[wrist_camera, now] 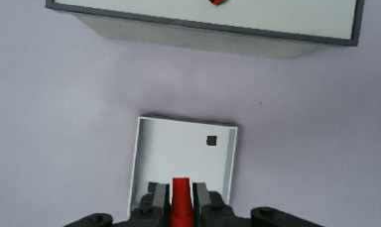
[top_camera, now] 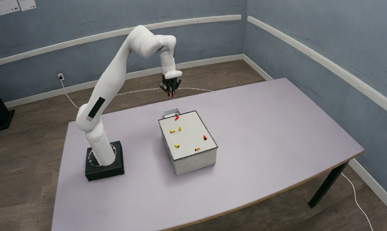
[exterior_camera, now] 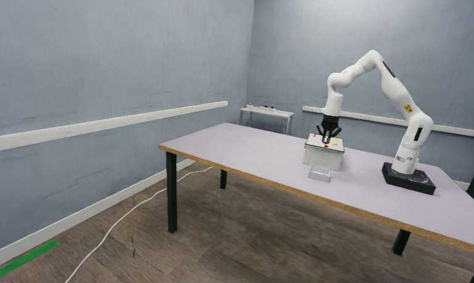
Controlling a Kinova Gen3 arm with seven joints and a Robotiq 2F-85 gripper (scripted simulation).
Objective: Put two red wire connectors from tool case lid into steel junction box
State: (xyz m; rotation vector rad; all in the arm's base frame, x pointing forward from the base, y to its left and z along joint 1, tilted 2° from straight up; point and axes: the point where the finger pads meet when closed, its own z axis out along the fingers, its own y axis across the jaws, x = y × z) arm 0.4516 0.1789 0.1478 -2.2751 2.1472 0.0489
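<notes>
Now: the grey tool case 250 mm to the right of my hand, 110 mm below it and 20 mm behind it. Round my hand: orange connector (380 mm to the right, 70 mm below, 20 mm behind).
</notes>
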